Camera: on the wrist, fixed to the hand. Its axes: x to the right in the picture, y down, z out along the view.
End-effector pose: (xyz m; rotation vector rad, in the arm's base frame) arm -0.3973 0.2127 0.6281 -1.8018 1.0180 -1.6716
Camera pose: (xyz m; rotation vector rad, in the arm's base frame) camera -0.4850 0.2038 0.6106 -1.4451 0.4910 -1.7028
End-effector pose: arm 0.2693 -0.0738 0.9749 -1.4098 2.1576 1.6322
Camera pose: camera 0.2805 -0.1379 1.0368 -1.1949 2.3434 0.9402
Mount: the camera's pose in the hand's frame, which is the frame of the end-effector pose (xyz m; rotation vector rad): -0.0022 0.0362 -0.0822 0.5431 -0.0257 0.0127
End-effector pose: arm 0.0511 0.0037 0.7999 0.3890 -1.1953 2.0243
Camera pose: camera 0.0350 0.0619 0.7333 0.6685 -0.6429 2.3445
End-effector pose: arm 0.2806 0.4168 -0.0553 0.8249 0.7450 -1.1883
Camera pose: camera 0.3100 0.4945 -0.0896 1.2543 0.3922 -1.4101
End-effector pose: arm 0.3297 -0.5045 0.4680 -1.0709 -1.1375 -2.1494
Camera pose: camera 0.3223 -0.5930 0.4544 -0.8480 -1.5951 -1.6654
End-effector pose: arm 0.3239 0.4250 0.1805 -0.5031 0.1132 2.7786
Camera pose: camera 0.3413 0.3792 0.1052 -0.3217 0.8352 2.6038
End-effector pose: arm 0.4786 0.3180 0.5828 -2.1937 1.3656 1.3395
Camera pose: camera 0.4966 0.2506 0.6394 -1.7958 1.5145 0.8579
